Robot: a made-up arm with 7 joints.
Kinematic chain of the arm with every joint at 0, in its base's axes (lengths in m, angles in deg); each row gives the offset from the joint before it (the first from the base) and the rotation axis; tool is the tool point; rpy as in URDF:
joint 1: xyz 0 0 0 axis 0.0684 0.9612 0.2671
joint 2: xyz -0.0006 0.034 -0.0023 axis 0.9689 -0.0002 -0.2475
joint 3: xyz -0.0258 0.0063 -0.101 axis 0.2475 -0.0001 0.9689
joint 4: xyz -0.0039 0 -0.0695 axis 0.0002 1 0
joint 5: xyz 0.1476 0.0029 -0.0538 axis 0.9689 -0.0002 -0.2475
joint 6: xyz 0.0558 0 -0.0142 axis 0.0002 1 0
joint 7: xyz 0.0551 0 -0.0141 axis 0.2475 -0.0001 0.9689
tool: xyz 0 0 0 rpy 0 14.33 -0.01
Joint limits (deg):
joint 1: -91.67..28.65
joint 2: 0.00..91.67
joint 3: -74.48..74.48
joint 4: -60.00..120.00
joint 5: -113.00..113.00
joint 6: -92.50..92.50
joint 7: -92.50..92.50
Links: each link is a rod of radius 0.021 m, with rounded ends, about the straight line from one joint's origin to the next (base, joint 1, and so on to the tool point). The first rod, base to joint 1, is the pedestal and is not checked.
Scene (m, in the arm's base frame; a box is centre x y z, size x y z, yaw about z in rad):
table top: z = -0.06
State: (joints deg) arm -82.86 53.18 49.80 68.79 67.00 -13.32 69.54
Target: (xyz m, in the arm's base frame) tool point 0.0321 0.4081 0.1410
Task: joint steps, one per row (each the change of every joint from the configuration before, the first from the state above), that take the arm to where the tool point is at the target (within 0.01 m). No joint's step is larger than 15 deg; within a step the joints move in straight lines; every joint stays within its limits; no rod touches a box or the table.
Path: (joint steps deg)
1: -1.07 4.96 6.17 -9.41 2.70 12.19 0.00
2: -1.07 4.96 6.17 -9.41 2.71 12.19 0.00
3: -1.07 4.95 6.17 -9.41 2.70 12.19 0.00
4: -1.07 4.96 6.17 -9.41 2.70 12.20 0.00

